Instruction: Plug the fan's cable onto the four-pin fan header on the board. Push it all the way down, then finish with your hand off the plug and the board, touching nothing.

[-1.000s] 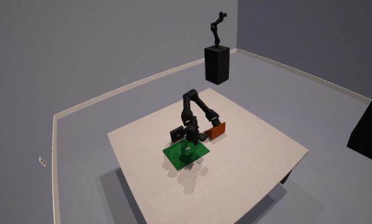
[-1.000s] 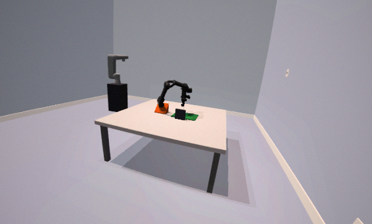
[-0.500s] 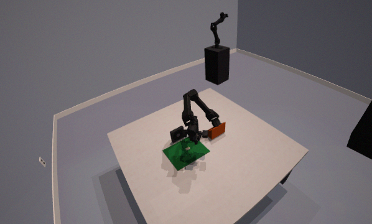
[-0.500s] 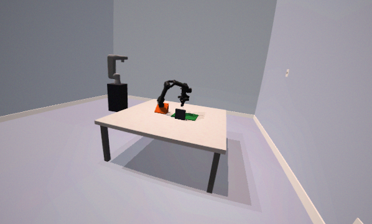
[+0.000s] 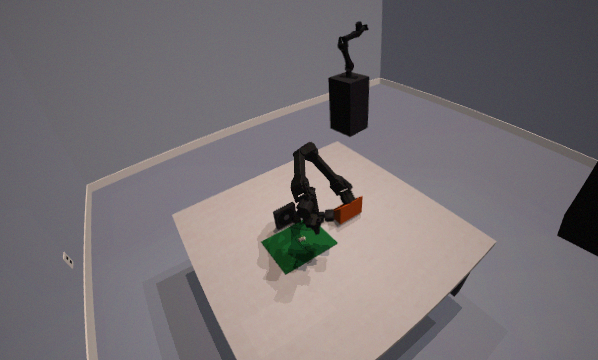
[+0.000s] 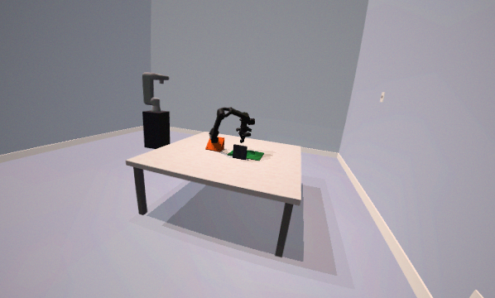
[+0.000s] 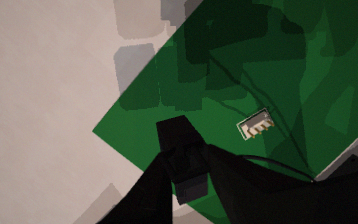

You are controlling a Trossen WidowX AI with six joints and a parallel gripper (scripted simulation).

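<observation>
My gripper tip is now 12 cm above the green board, 7 cm to the left of it and 6 cm short of it. Round my gripper tip: black fan: 22 cm to the right, 5 cm below, 2 cm ahead; black plug: 1 cm below, 1 cm behind.
</observation>
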